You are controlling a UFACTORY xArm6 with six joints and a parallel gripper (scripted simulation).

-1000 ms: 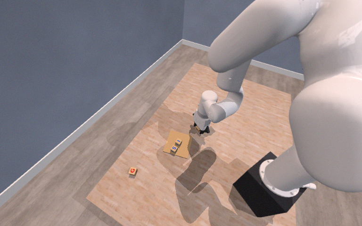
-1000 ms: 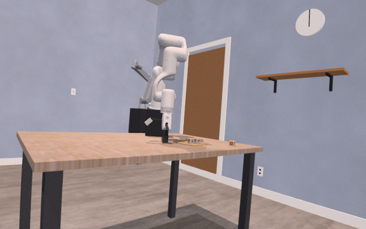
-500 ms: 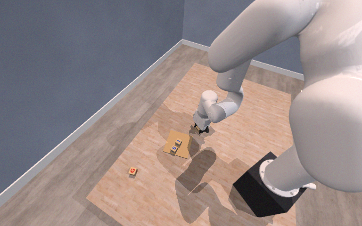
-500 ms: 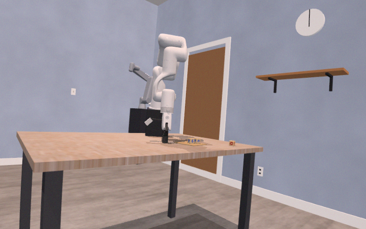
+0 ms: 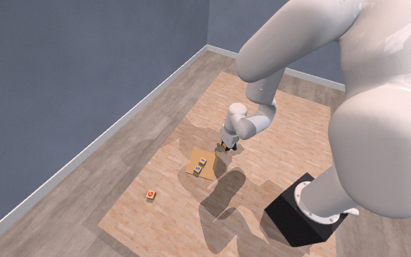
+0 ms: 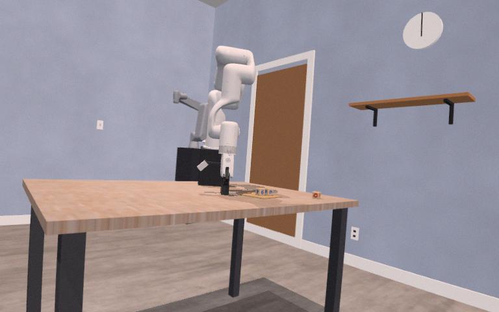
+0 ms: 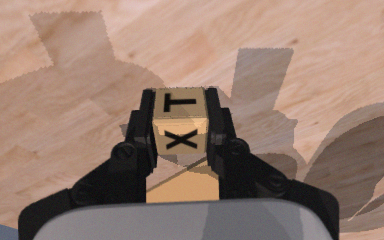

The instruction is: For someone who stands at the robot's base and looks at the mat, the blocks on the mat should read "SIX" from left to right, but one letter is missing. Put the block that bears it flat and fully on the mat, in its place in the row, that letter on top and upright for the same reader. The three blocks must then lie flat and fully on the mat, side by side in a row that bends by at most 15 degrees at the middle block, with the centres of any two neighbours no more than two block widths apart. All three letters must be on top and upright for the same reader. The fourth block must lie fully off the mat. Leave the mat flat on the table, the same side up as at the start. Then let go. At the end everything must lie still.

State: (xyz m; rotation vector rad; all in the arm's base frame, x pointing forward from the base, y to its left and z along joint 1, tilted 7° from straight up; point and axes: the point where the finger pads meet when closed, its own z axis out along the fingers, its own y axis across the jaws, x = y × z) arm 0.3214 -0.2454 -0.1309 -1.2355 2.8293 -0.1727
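My gripper is now 13 cm to the right of the i block and 10 cm short of it. From my hand the other things lie so: s block 17 cm to the left, 11 cm ahead; then x block 1 cm below; then mat 13 cm to the left, 10 cm ahead, 2 cm below.
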